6 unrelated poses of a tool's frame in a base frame.
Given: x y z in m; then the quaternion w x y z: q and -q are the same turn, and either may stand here.
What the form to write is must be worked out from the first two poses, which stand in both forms.
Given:
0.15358, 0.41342, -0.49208, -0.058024, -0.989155, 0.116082, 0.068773
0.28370, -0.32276, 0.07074, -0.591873, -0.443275, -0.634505, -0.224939
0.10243, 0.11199, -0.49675, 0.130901, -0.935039, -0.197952, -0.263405
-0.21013, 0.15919, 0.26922, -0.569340, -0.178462, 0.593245, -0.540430
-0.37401, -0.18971, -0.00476, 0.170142, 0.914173, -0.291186, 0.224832
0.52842, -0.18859, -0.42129, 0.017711, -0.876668, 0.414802, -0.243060
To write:
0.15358, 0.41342, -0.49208, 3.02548, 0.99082, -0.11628, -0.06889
0.28370, -0.32276, 0.07074, 1.87483, 0.54995, 0.78720, 0.27907
0.10243, 0.11199, -0.49675, 2.87904, -0.94315, -0.19967, -0.26569
-0.21013, 0.15919, 0.26922, 1.93019, 0.21708, -0.72162, 0.65738
-0.37401, -0.18971, -0.00476, 2.79964, 0.92770, -0.29549, 0.22816
0.52842, -0.18859, -0.42129, 3.10617, -0.87681, 0.41487, -0.24310

